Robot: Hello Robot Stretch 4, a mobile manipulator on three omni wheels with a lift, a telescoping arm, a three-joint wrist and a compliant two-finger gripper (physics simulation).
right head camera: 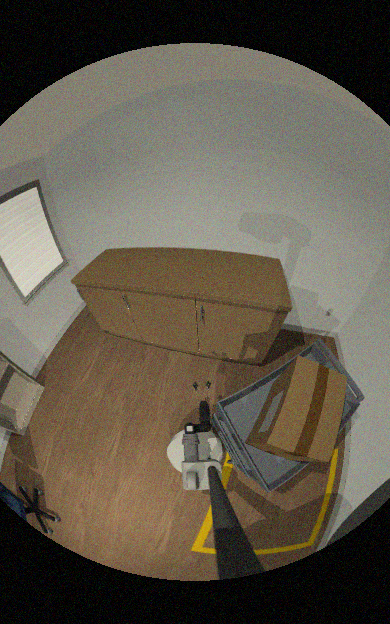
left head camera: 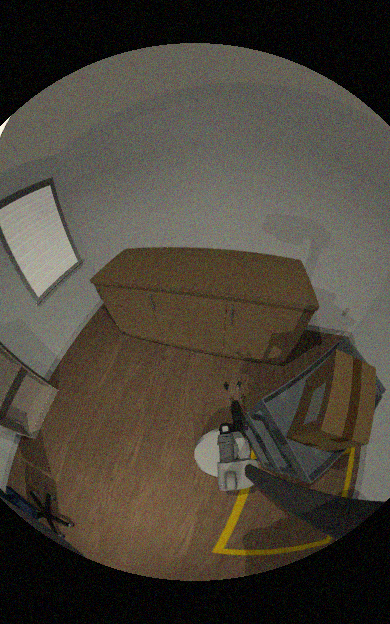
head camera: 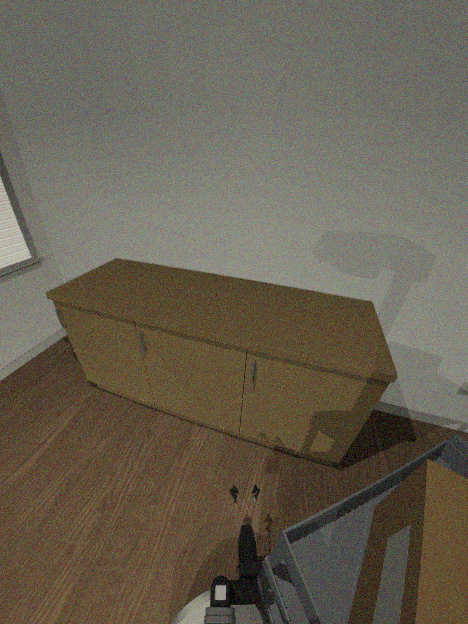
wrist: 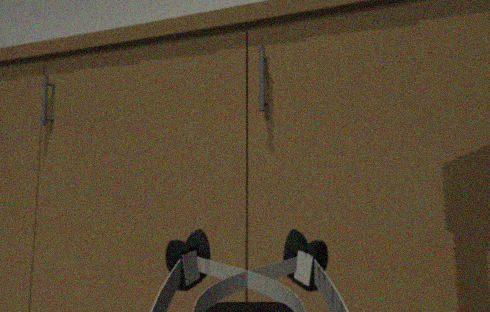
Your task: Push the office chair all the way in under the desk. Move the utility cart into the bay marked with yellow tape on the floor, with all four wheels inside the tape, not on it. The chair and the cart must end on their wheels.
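The blue-grey utility cart stands upright at my right, turned at an angle, its near corner close to my wrist. It overlaps the far part of the yellow tape bay in the side head views; its wheels are hidden. The office chair shows in part at the lower left edge: black star base on the floor, with a bit of blue seat. The desk does not show. My gripper is open and empty, left of the cart and pointing at the cabinet.
A cardboard box lies on the cart. A long wooden cabinet stands ahead against the wall. A pale shelf unit shows at the left edge. The right wall is close behind the cart.
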